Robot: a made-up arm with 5 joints.
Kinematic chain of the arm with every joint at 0, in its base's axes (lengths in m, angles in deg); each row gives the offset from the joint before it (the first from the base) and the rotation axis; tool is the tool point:
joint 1: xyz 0 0 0.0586 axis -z
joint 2: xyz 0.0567 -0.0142 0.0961 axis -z
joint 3: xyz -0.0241 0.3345 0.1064 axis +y
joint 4: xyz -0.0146 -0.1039 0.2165 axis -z
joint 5: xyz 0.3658 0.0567 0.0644 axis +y
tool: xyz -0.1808 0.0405 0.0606
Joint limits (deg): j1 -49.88..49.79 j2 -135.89..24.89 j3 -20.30..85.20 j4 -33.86..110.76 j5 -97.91..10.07
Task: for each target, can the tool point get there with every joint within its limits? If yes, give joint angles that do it. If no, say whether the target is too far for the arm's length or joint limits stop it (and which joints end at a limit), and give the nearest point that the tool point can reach.
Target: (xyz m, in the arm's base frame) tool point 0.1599 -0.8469 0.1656
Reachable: no: joint limits stop it (at a limit: joint 1, joint 2, joint 3, joint 4, joint 5) | nearest point 0.0114 -0.4675 0.0638 | short by 0.420 m
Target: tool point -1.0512 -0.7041 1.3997
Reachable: no: too far | nearest point -0.3396 -0.2275 0.6435 | short by 1.143 m
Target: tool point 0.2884 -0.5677 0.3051
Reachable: no: joint limits stop it (at a limit: joint 1, joint 2, joint 5) | nearest point 0.2731 -0.3921 0.2922 | short by 0.177 m
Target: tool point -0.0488 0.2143 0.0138
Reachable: yes | joints -14.84 -53.25 73.64 28.06 -85.68
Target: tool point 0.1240 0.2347 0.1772
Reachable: yes | joints -21.45 -25.82 54.86 52.40 -64.20
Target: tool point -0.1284 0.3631 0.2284
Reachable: yes | joints 20.00 -75.48 37.78 -9.94 -72.20
